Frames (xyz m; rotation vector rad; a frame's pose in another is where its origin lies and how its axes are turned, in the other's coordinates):
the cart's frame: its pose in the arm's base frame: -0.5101 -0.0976 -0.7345 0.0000 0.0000 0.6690
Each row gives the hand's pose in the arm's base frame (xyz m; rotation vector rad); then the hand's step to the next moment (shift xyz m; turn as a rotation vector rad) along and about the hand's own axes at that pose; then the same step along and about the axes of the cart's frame.
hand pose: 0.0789 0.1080 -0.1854 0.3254 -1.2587 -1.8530
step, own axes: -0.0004 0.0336 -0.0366 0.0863 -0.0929 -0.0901
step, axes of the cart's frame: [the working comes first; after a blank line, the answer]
step, axes of the arm's base frame: 0.0397 -0.0274 0.0119 -0.0426 -0.1106 -0.1007

0.0142 -0.0461 0.0119 -0.1021 -0.0604 -0.1007
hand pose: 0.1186 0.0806 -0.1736 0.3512 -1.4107 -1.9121
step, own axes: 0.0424 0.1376 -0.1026 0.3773 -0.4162 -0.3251
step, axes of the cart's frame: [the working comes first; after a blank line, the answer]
step, axes of the arm's base frame: 0.0849 -0.1215 0.0964 -0.2314 -0.4332 -0.4244

-0.0087 -0.1480 0.0964 -0.4501 -0.1963 -0.4244
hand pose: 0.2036 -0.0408 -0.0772 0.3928 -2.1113 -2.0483
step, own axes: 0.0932 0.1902 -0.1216 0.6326 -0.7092 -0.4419
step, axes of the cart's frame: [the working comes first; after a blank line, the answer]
step, axes of the arm's base frame: -0.0644 -0.1405 0.1891 -0.4187 -0.6283 -0.7269

-0.1377 -0.0703 0.1891 -0.7181 -0.2332 -0.7269
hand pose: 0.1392 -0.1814 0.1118 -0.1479 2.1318 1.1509
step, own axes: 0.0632 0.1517 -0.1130 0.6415 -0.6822 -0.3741
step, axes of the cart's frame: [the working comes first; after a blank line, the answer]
step, axes of the arm's base frame: -0.1680 0.0174 0.1060 -0.4007 -0.5579 -0.7383

-0.1210 0.1179 0.1060 -0.6603 -0.1891 -0.7383
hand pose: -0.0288 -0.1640 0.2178 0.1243 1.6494 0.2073
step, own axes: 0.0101 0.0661 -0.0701 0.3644 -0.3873 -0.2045
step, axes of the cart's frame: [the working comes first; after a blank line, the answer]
step, axes of the arm's base frame: -0.0735 0.0624 0.0095 -0.2196 -0.3162 -0.4200

-0.0190 0.0945 0.0095 -0.3684 -0.1118 -0.4200
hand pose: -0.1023 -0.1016 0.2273 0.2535 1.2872 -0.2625
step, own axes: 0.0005 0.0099 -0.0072 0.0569 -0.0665 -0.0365
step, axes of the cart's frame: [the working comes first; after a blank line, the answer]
step, axes of the arm's base frame: -0.0031 0.0117 -0.0020 -0.0404 -0.0535 -0.0670

0.0048 0.0111 -0.0020 -0.0649 -0.0169 -0.0670
